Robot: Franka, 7 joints.
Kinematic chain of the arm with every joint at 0, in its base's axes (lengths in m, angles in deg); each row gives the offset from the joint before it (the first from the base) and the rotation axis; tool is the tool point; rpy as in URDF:
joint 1: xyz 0 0 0.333 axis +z
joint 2: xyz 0 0 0 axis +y
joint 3: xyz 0 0 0.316 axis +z
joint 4: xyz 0.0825 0 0 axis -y
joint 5: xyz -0.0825 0 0.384 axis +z
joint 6: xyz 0 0 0 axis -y
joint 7: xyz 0.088 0 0 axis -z
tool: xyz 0 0 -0.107 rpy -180 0 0
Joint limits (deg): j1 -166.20..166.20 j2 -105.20..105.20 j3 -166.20..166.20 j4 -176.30..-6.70 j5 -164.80..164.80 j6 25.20..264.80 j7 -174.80..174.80
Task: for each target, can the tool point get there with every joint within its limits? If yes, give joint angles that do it. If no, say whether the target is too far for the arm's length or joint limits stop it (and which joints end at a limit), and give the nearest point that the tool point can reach.
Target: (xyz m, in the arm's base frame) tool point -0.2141 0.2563 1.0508
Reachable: yes | joints -82.60 -46.96 -13.72 -40.85 -63.26 90.17 88.38
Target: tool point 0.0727 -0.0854 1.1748
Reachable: yes | joints 64.44 6.26 -126.47 -21.44 58.50 165.30 46.66
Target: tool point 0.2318 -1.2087 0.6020
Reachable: no: too far | nearest point 0.1579 -0.8231 0.5162 | short by 0.402 m
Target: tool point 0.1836 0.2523 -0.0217
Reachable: yes | joints 5.84 71.99 28.07 -115.36 7.29 75.33 64.79
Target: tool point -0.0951 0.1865 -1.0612
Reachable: no: too far | nearest point -0.1142 0.2240 -0.3598 | short by 0.703 m
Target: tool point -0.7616 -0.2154 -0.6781
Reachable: no: too far | nearest point -0.5353 -0.1514 -0.2853 | short by 0.458 m
